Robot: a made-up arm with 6 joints.
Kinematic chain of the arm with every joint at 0, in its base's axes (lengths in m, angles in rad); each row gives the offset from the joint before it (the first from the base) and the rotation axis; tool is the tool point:
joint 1: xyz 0 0 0.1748 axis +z
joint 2: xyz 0 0.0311 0 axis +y
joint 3: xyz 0 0 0.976 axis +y
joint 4: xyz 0 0 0.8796 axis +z
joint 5: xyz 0 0 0 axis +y
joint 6: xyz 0 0 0.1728 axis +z
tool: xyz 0 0 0
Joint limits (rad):
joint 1: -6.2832..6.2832
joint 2: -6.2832..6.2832
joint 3: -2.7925..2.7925
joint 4: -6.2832..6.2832
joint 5: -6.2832..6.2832
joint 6: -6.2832..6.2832
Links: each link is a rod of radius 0.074 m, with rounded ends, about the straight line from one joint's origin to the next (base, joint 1, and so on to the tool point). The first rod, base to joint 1, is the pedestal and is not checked.
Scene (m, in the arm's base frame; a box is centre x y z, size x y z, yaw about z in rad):
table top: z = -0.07
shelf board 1: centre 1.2 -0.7 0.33 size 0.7 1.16 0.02 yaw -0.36
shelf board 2: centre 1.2 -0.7 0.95 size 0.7 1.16 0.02 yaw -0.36
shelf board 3: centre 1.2 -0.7 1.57 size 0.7 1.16 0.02 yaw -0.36
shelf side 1: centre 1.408 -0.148 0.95 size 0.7 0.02 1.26 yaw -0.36
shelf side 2: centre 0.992 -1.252 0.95 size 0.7 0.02 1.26 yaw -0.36
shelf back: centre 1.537 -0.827 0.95 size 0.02 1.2 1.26 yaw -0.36
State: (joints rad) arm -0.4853 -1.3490 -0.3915 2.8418 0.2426 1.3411
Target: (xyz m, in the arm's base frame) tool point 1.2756 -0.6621 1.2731
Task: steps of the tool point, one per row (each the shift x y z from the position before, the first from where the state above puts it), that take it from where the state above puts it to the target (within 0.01 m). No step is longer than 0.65 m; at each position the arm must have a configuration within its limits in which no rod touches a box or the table.
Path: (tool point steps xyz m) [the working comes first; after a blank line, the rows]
Joints at the target: -0.5016 0.4288 0.9458 2.8396 0.0342 1.3411
Straight joint move there: touches shelf board 3.

1: 0.0629 0.0021 0.6214
2: 0.2637 -0.1152 0.5604
3: 0.4185 -0.2192 0.4081
4: 0.4990 -0.2886 0.1942
5: 0.4927 -0.3084 -0.0404
6: 0.4044 -0.2738 -0.2497
7: 0.2557 -0.1911 -0.3944
8: 0.1986 -0.0916 0.0500
9: 0.2060 -0.0782 -0.0003
10: 0.2032 -0.0590 -0.0497

